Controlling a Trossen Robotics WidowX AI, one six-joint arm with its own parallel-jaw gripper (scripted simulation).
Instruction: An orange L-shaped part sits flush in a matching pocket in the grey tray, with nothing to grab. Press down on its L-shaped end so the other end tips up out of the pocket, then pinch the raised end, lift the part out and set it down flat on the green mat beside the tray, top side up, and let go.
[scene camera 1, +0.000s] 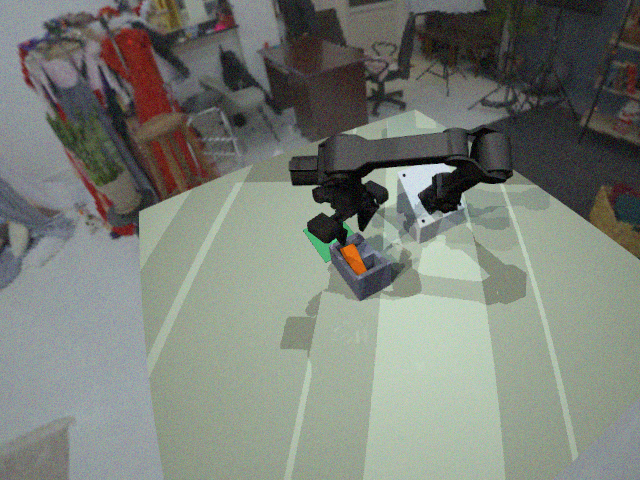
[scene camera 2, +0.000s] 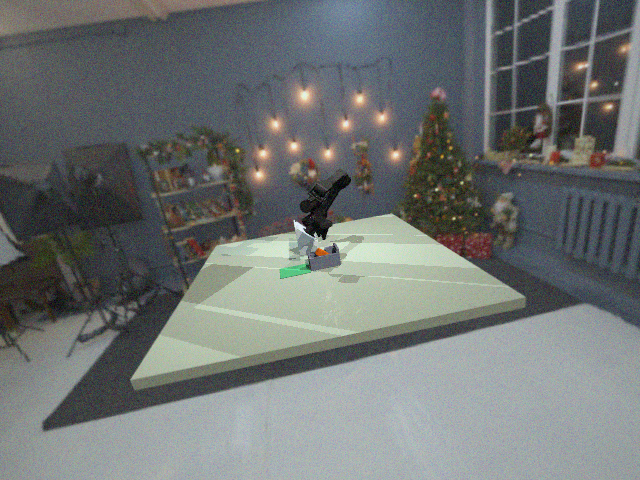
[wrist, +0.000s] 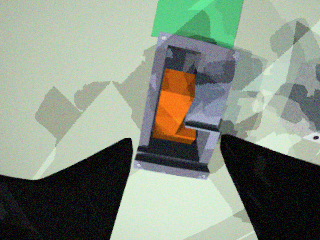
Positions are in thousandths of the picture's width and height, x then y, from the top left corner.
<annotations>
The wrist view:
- my gripper: 552, 598
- orange L-shaped part: 555, 385
</annotations>
